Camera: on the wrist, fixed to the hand. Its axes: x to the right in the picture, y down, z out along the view.
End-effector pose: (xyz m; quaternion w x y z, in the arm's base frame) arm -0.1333 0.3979 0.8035 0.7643 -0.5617 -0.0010 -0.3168
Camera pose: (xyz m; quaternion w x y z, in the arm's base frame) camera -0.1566 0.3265 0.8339 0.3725 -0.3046 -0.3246 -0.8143
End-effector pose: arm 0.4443 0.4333 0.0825 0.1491 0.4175 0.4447 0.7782
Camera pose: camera 0.3755 0.4440 0.0411 0.5575 -0.0835 0.6821 0.4657
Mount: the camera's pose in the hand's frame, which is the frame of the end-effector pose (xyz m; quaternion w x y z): 0.0268 -0.0494 -0.0584 0.7141 0.0785 0.1132 -0.6864
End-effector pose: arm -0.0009 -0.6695 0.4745 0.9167 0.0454 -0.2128 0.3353
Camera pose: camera 0.0698 -0.6784 0.4358 0.9052 0.2125 0.0093 -0.3679
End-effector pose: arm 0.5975 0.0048 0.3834 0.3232 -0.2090 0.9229 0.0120
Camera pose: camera 0.5635 -0.0596 0.4190 0.1510 -0.7587 0.5531 -0.3094
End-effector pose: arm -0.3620 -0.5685 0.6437 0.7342 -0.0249 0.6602 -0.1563
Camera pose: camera -0.4267 -0.6125 0.6225 0.3442 -0.3956 0.5252 -0.6702
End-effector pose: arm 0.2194 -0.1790 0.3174 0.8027 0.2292 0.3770 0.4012
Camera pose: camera 0.2071 -0.1816 0.2373 0.7879 -0.0775 0.5489 -0.2681
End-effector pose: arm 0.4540 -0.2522 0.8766 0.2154 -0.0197 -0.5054 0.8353
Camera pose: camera 0.4611 -0.1736 0.8952 0.7859 0.2552 -0.2845 0.4861
